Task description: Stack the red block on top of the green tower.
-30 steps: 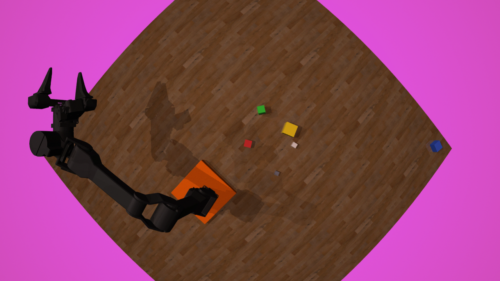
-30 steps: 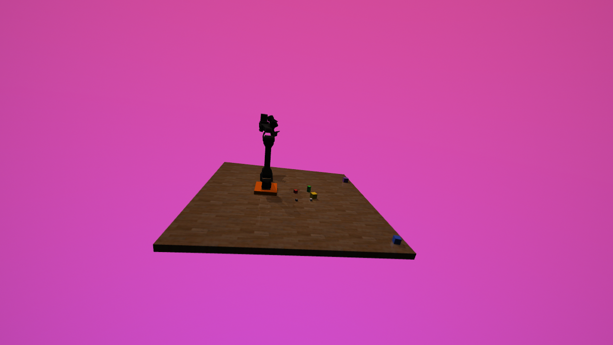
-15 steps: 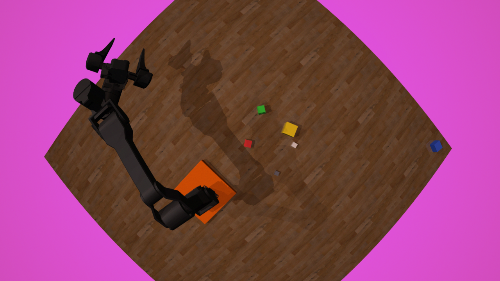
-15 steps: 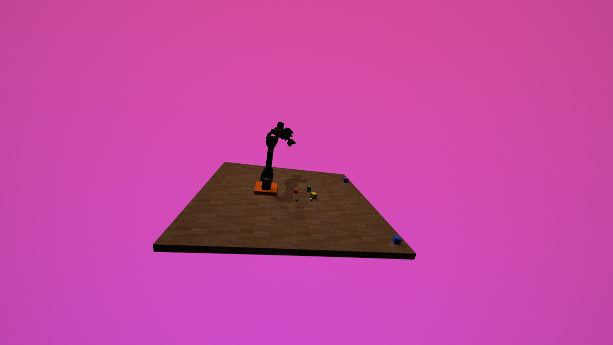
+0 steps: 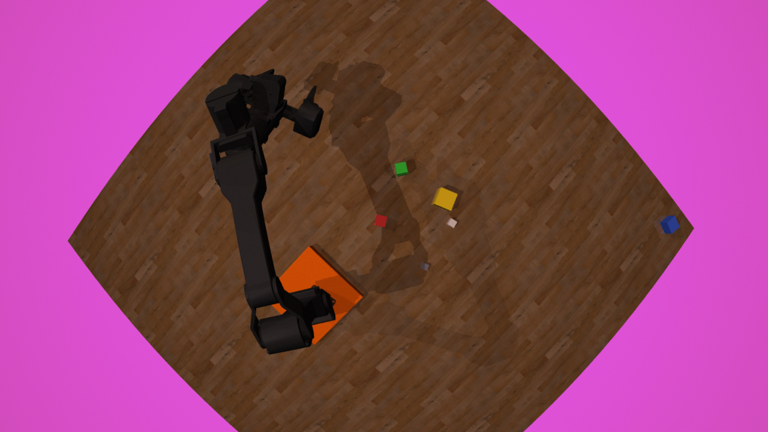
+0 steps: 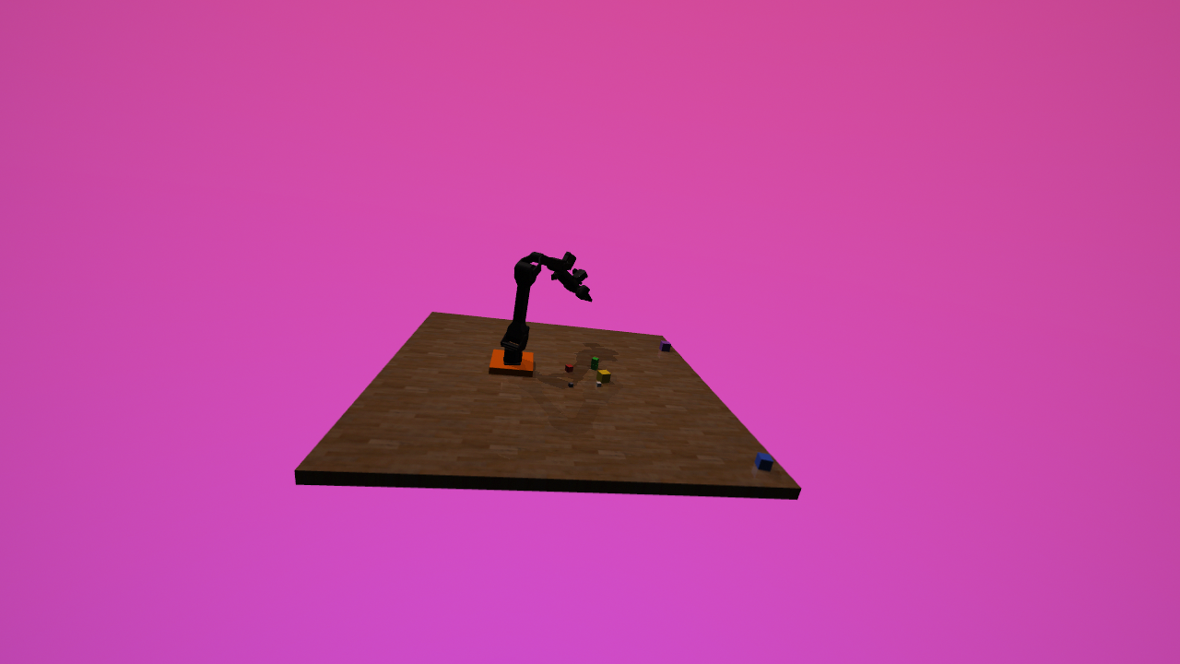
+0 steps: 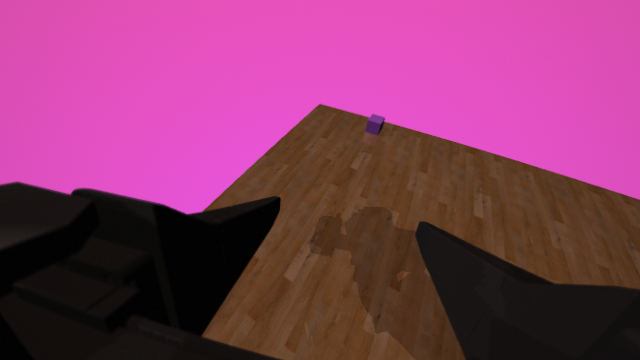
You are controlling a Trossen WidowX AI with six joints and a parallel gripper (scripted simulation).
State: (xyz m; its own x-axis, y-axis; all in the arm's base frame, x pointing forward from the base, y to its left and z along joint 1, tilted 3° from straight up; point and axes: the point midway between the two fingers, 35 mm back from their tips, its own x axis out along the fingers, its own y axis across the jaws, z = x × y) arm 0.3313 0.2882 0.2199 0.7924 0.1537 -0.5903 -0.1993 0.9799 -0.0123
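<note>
Now: gripper tip 120 mm past the red block, 290 mm to the left of it and 240 mm above it. From my gripper tip the other things lie so: yellow block 10 mm ahead, 370 mm to the right, 230 mm below; then small white block 30 mm behind, 420 mm to the right, 240 mm below; then small grey block 140 mm behind, 430 mm to the right, 240 mm below.
</note>
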